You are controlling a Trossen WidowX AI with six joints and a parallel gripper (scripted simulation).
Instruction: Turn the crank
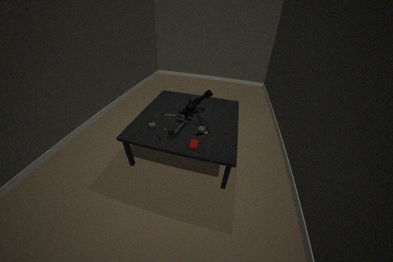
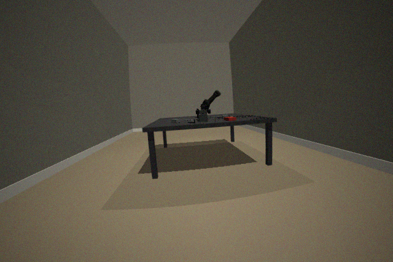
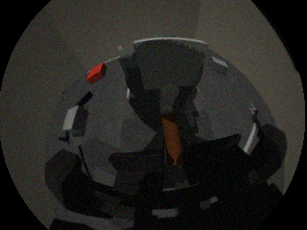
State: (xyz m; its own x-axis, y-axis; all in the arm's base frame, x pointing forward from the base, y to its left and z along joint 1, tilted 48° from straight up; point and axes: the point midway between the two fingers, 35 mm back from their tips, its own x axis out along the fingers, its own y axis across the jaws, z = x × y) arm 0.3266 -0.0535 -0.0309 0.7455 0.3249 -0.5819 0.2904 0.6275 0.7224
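Right now the red pointer is 130 mm ahead of my gripper tip, 40 mm to the right of it and 50 mm above it. From my gripper tip the other things lie so: crank handle: 20 mm behind, 10 mm to the left, 30 mm above.
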